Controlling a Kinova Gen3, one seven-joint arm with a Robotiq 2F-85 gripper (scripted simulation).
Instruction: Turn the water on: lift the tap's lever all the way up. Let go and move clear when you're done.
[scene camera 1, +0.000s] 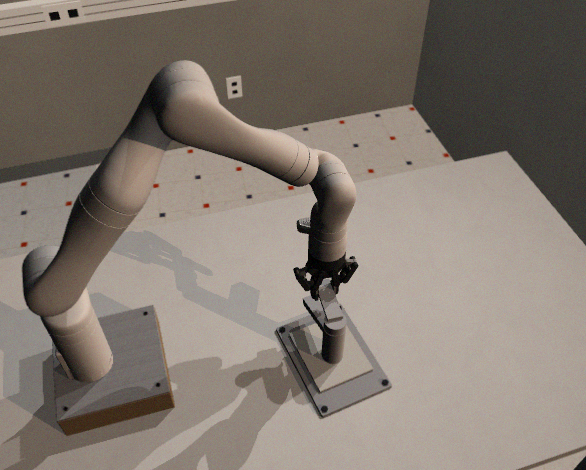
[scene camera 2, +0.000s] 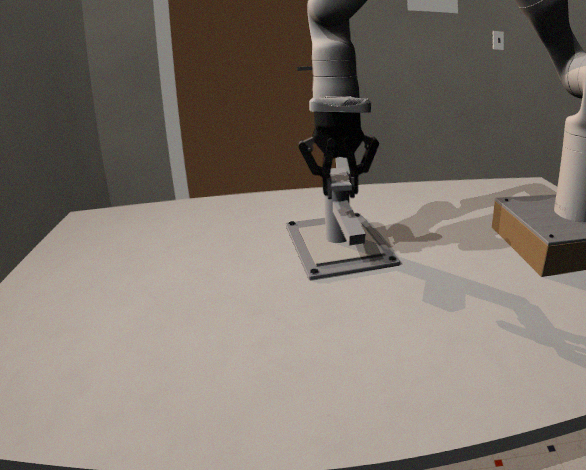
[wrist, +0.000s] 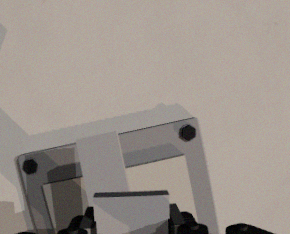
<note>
In view: my gripper (scene camera 2: 340, 197) and a grey tap (scene camera 1: 322, 353).
My gripper shows as well in scene camera 1 (scene camera 1: 324, 295). The grey tap also shows in scene camera 2 (scene camera 2: 328, 244).
</note>
